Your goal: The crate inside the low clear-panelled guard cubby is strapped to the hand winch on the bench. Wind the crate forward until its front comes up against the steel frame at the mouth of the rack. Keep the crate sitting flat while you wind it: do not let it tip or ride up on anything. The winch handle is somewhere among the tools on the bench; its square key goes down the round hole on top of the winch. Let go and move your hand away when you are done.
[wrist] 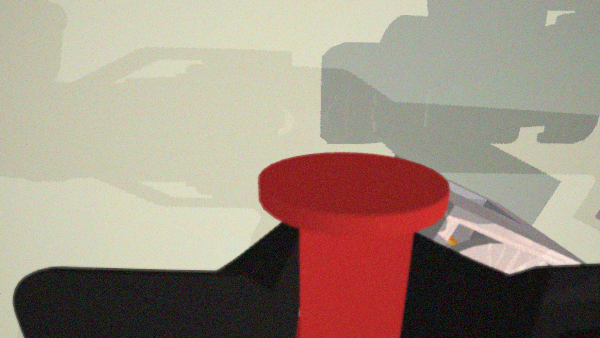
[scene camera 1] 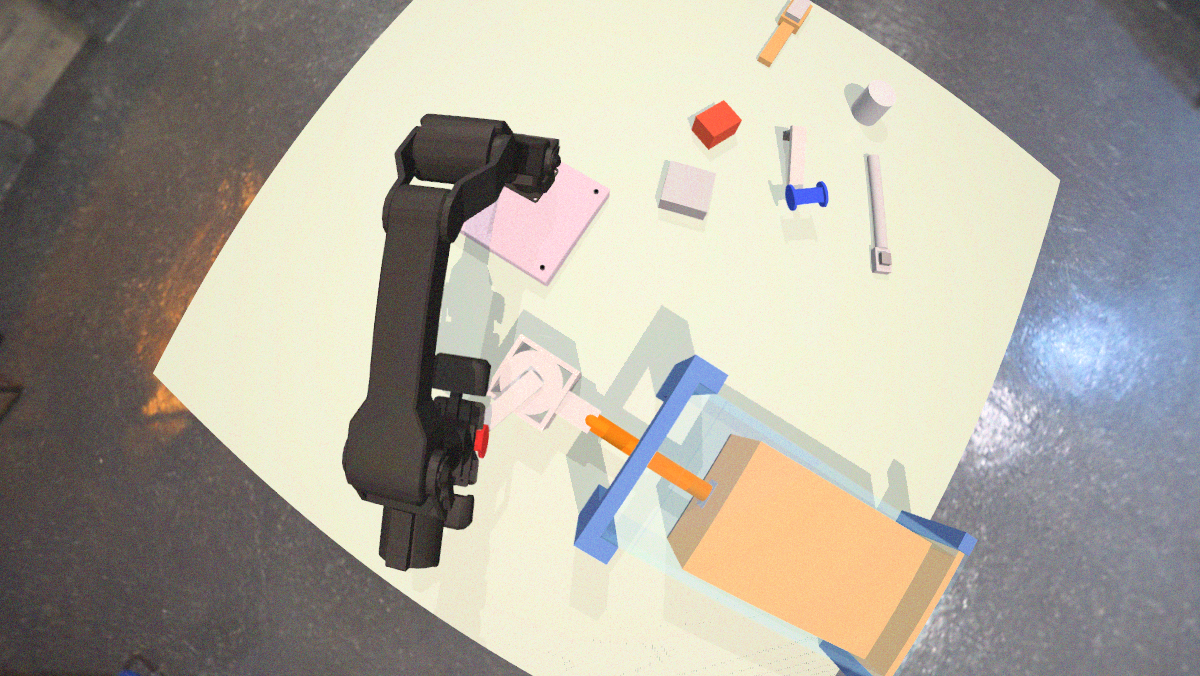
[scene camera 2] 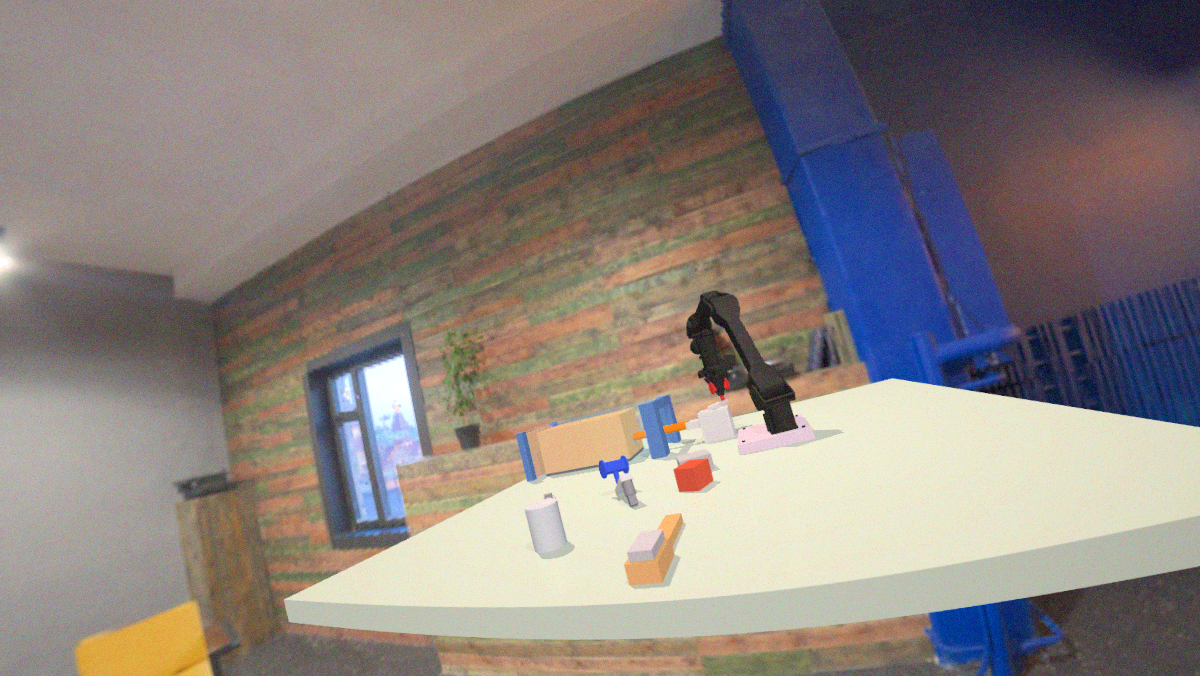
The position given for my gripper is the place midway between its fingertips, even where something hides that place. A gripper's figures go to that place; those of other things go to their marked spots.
Labels:
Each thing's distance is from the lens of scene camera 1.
my gripper (scene camera 1: pixel 469 435): 64 cm
grey block (scene camera 1: pixel 687 190): 78 cm
red block (scene camera 1: pixel 716 124): 83 cm
blue-knobbed handle (scene camera 1: pixel 795 195): 78 cm

